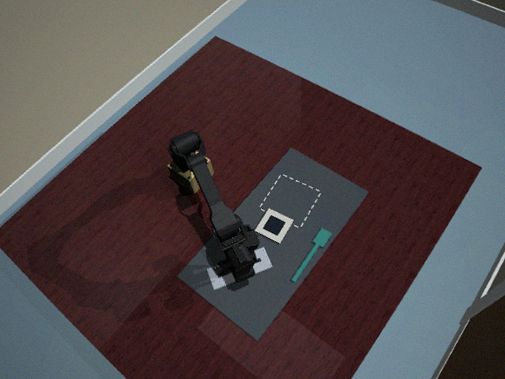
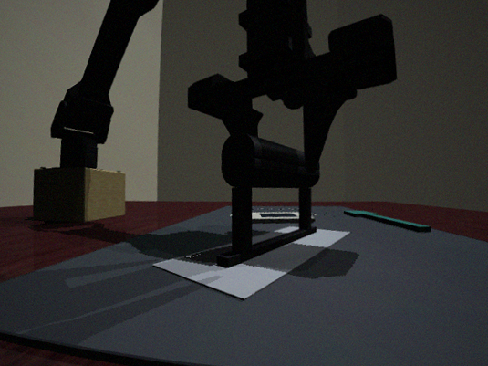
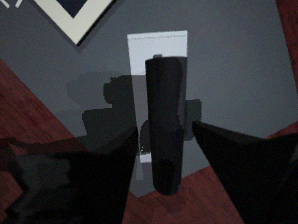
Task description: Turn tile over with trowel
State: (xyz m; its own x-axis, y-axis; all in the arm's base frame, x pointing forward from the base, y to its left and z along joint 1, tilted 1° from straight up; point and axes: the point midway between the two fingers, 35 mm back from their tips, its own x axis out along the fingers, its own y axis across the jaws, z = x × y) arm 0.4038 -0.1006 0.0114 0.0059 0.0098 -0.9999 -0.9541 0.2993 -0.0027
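Now: the trowel 10 mm ahead of my gripper tip, 20 mm to the left of it and 30 mm below it. Also, from my gripper tip: grey mat: 10 mm behind, 170 mm to the left, 80 mm below; then tile: 30 mm behind, 190 mm to the left, 60 mm below; then teal flat tool: 120 mm ahead, 220 mm to the left, 60 mm below.
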